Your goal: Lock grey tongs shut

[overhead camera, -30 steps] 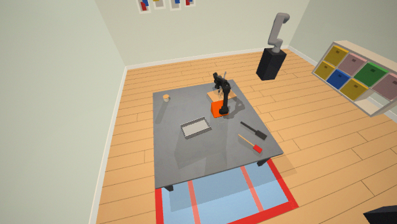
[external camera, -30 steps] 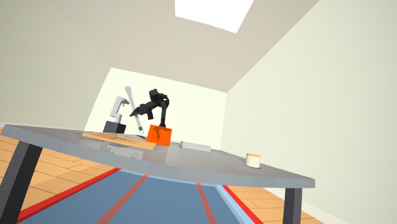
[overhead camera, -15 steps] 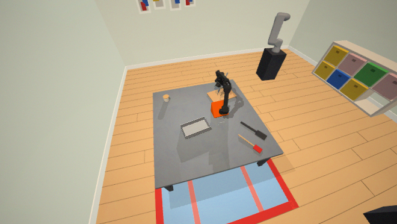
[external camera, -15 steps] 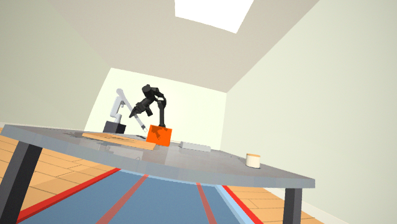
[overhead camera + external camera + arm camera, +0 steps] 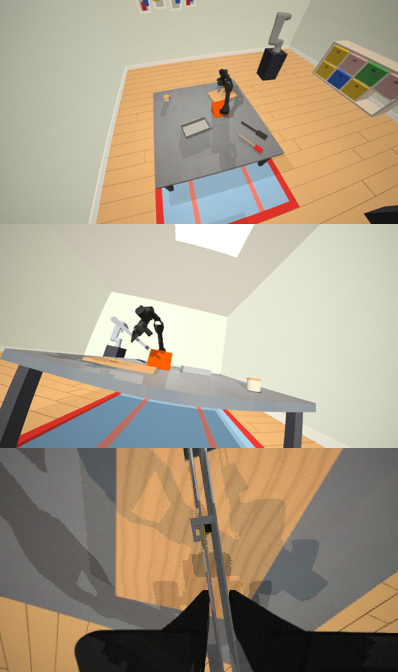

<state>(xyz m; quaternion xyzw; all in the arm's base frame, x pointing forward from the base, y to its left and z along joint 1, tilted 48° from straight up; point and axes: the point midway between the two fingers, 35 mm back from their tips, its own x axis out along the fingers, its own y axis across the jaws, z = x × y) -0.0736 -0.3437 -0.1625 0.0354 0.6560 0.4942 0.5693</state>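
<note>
My gripper tip is 40 mm short of the yellow slider, 40 mm to the right of it and 20 mm below it. The rest, counted from my gripper tip: roasting tin (450 mm ahead, 520 mm to the left, 120 mm below); then wooden board (10 mm to the left, 140 mm below); then black spatula (210 mm behind, 660 mm to the left, 150 mm below).
</note>
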